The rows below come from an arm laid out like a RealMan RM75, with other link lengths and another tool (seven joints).
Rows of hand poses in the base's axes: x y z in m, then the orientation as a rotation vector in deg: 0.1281, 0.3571, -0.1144, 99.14, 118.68, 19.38; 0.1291, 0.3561, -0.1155, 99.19, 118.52, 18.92; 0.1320, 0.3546, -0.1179, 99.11, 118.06, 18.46; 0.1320, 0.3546, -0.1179, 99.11, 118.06, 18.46; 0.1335, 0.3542, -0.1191, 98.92, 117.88, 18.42; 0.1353, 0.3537, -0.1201, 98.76, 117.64, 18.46; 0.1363, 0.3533, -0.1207, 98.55, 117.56, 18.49; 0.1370, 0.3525, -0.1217, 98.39, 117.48, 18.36
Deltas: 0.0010, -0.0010, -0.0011, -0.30, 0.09, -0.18; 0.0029, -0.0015, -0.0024, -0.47, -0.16, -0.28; 0.0000, 0.0000, 0.0000, 0.00, 0.00, 0.00; 0.0015, -0.0004, -0.0012, -0.18, -0.19, -0.01; 0.0018, -0.0005, -0.0010, -0.13, -0.25, -0.04; 0.0010, -0.0004, -0.0006, -0.11, -0.17, 0.06; 0.0007, -0.0008, -0.0010, -0.18, -0.08, 0.01
